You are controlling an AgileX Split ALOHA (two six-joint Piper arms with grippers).
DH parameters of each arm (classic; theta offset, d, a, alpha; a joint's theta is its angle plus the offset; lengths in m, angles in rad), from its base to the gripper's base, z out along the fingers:
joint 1: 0 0.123 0 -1.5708
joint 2: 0.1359 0 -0.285 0
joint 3: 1.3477 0 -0.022 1.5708
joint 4: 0 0.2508 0 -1.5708
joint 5: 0 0 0.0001 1.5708
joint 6: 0 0.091 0 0
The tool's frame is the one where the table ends.
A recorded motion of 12 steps. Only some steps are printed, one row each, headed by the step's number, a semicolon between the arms.
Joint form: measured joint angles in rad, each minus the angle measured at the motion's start. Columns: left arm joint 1, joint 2, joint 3, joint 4, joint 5, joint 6; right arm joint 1, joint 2, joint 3, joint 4, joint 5, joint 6.
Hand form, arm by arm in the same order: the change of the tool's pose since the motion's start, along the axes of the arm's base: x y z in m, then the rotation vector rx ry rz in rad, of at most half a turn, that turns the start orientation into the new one. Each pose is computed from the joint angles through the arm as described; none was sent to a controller.
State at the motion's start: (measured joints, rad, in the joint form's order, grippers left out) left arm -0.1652 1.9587 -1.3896 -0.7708 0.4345 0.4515; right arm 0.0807 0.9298 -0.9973 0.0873 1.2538 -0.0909
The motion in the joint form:
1: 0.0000 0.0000 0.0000 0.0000 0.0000 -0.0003; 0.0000 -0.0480 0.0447 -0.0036 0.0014 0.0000
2: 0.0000 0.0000 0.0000 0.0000 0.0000 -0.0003; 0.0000 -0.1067 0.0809 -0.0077 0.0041 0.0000
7: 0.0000 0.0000 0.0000 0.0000 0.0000 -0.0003; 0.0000 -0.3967 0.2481 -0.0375 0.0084 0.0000
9: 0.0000 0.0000 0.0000 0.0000 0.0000 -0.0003; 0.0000 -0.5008 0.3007 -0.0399 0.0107 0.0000
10: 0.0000 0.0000 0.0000 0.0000 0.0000 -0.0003; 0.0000 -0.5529 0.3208 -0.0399 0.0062 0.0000
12: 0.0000 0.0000 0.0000 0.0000 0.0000 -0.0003; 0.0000 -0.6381 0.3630 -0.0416 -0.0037 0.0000
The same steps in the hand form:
1: 0.0000 0.0000 0.0000 -0.0002 0.0001 0.0002; -0.0118 -0.0013 -0.0060 -0.0034 -0.0022 -0.0004
2: 0.0000 0.0000 0.0000 -0.0002 0.0001 0.0002; -0.0255 -0.0027 -0.0090 -0.0059 -0.0223 -0.0009
7: 0.0000 0.0000 0.0000 -0.0002 0.0001 0.0002; -0.0858 -0.0102 -0.0308 -0.0253 -0.1427 -0.0080
9: 0.0000 0.0000 0.0000 -0.0002 0.0001 0.0002; -0.1045 -0.0119 -0.0405 -0.0235 -0.1919 -0.0094
10: 0.0000 0.0000 0.0000 -0.0002 0.0001 0.0002; -0.1131 -0.0126 -0.0439 -0.0203 -0.2283 -0.0103
12: 0.0000 0.0000 0.0000 -0.0002 0.0001 0.0002; -0.1256 -0.0138 -0.0529 -0.0173 -0.2811 -0.0123

